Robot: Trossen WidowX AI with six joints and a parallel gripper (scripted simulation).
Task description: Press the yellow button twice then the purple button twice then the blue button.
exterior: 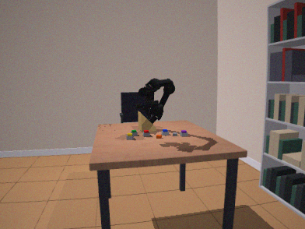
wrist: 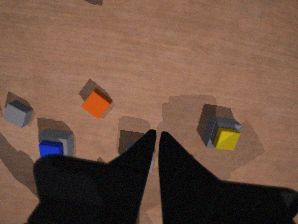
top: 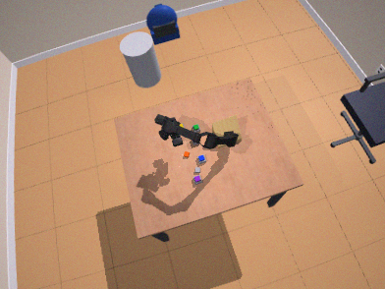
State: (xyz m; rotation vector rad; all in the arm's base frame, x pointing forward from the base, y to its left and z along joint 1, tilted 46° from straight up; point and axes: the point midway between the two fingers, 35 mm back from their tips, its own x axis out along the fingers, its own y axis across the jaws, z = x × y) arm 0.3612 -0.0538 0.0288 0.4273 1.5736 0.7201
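The purple button is 26 cm to the left of my gripper tip, 12 cm below it and 9 cm behind it. The rest, counted from my gripper tip: yellow button 14 cm to the right, 12 cm below, 4 cm behind; red button 12 cm below, 12 cm behind, 2 cm to the right; orange block 14 cm below, 7 cm to the left, 5 cm behind.
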